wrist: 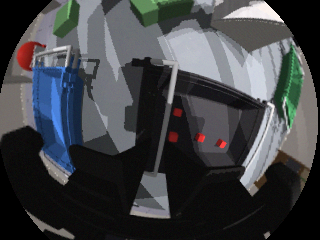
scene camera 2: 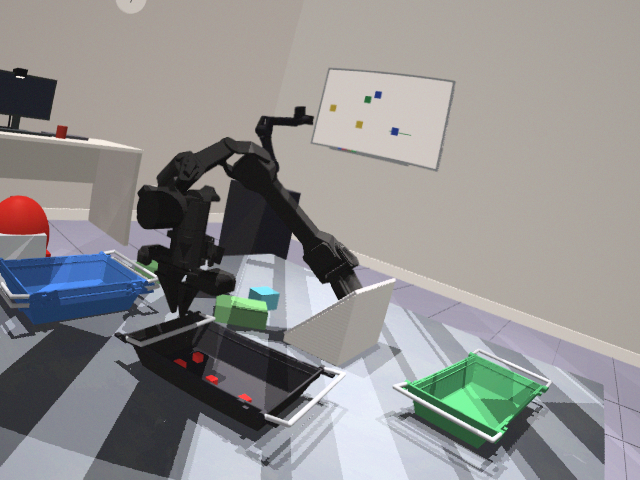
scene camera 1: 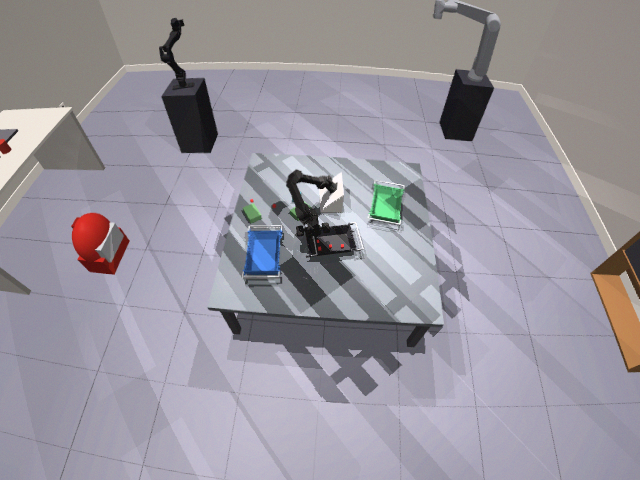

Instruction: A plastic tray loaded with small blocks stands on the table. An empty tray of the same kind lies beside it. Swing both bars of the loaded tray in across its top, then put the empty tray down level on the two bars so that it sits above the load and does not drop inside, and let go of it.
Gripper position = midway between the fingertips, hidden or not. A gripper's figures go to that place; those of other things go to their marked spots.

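The gripper (scene camera 2: pixel 177 314) is 0.77 m from the lens, the nearest to it of the things named here. A green block (scene camera 2: pixel 244 312) lies 0.98 m from the lens, so the gripper is nearer to the lens than the green block, while a green tray (scene camera 2: pixel 475 399) sits 0.93 m from the lens.
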